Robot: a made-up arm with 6 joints.
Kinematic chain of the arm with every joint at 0, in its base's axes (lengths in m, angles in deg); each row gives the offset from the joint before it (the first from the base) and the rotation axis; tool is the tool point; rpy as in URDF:
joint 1: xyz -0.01 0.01 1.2 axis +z
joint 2: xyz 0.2 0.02 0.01 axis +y
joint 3: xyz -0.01 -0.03 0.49 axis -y
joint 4: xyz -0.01 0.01 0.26 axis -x
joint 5: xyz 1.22 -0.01 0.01 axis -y
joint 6: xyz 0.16 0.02 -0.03 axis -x
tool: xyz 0.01 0 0.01 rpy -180 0 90
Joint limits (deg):
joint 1: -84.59..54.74
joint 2: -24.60..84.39
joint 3: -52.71..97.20
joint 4: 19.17..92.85
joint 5: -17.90..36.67
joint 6: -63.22..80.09
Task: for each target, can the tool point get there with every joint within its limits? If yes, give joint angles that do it. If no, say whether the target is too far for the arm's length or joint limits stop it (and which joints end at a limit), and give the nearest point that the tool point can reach.
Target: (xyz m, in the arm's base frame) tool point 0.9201 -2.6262 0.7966
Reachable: no: too far | nearest point 0.6767 -1.9362 0.9601 | short by 0.750 m
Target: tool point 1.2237 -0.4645 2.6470
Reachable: yes | joints -20.82 13.23 46.67 39.33 -3.58 2.51
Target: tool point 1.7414 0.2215 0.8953
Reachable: yes | joints 5.90 43.82 4.35 70.21 13.18 -8.28
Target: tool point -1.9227 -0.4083 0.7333
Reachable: no: joint limits stop it (at a limit: joint 2, joint 3, joint 4, joint 5, joint 6) | nearest point -0.1896 -0.0293 0.2021 | short by 1.852 m
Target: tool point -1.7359 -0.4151 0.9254
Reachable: no: joint limits stop it (at a limit: joint 2, joint 3, joint 4, joint 5, joint 6) | nearest point -0.1885 -0.0340 0.2021 | short by 1.750 m
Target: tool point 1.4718 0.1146 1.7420
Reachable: yes | joints 1.59 -12.21 -20.94 72.83 24.68 13.34
